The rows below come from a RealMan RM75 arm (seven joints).
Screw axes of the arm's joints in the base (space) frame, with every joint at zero. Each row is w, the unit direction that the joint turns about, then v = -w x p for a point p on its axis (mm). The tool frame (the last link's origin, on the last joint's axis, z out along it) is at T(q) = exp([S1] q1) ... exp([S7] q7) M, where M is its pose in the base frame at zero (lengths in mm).
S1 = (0, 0, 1, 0, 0, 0)
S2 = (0, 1, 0, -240.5, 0, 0)
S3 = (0, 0, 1, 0, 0, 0)
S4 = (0, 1, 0, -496.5, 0, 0)
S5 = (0, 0, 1, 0, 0, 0)
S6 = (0, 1, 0, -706.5, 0, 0)
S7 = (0, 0, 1, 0, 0, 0)
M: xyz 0 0 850.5 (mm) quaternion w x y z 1 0 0 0
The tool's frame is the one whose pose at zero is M.
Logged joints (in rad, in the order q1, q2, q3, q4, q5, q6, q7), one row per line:
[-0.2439, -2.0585, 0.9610, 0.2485, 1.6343, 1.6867, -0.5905]
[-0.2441, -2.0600, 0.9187, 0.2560, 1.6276, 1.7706, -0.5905]
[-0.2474, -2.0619, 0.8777, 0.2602, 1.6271, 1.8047, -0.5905]
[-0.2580, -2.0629, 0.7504, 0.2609, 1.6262, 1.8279, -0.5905]
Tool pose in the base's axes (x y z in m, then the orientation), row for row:
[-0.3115, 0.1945, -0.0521, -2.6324, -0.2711, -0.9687]
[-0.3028, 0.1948, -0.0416, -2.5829, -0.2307, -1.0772]
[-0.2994, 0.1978, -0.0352, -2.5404, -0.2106, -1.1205]
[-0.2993, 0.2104, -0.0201, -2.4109, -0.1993, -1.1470]
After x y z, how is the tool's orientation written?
As a rotation vector, in radians.
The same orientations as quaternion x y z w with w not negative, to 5 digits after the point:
[-0.92192, -0.09495, -0.33926, 0.16107]
[-0.90707, -0.08102, -0.37829, 0.16602]
[-0.89783, -0.07443, -0.39601, 0.17759]
[-0.87635, -0.07244, -0.41693, 0.23008]

